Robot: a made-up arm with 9 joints. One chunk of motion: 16 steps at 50 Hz.
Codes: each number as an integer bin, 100 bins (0 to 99) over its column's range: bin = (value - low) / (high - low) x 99, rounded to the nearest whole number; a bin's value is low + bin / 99 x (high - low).
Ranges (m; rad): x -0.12..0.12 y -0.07..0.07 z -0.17..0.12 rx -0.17..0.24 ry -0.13..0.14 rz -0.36..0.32
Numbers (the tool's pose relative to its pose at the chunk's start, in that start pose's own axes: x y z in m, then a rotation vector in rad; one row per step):
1: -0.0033 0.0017 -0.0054 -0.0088 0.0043 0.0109
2: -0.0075 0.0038 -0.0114 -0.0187 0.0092 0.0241
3: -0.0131 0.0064 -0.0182 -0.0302 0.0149 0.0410
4: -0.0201 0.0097 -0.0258 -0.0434 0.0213 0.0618
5: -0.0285 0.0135 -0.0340 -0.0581 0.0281 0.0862
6: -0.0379 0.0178 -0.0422 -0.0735 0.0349 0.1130
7: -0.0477 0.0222 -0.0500 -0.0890 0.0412 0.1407
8: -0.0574 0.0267 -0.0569 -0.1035 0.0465 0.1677
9: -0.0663 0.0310 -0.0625 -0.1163 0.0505 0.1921
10: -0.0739 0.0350 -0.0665 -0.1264 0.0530 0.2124
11: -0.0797 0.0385 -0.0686 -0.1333 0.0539 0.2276
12: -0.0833 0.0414 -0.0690 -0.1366 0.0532 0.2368
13: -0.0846 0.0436 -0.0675 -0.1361 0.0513 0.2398
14: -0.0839 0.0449 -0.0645 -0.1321 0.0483 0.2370
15: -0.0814 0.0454 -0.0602 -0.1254 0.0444 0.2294
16: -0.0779 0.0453 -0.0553 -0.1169 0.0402 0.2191
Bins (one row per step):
1: 48 51 56 39 49 54
2: 46 52 54 37 51 56
3: 44 54 52 34 53 58
4: 41 56 49 31 55 61
5: 38 59 46 27 58 65
6: 34 62 44 23 60 69
7: 30 65 41 20 63 73
8: 26 68 39 16 65 77
9: 22 71 37 13 66 80
10: 19 74 35 11 67 83
11: 17 77 35 9 67 86
12: 15 79 34 8 67 87
13: 15 80 35 8 66 87
14: 15 81 36 9 65 87
15: 16 82 37 11 64 86
16: 17 82 39 13 62 84

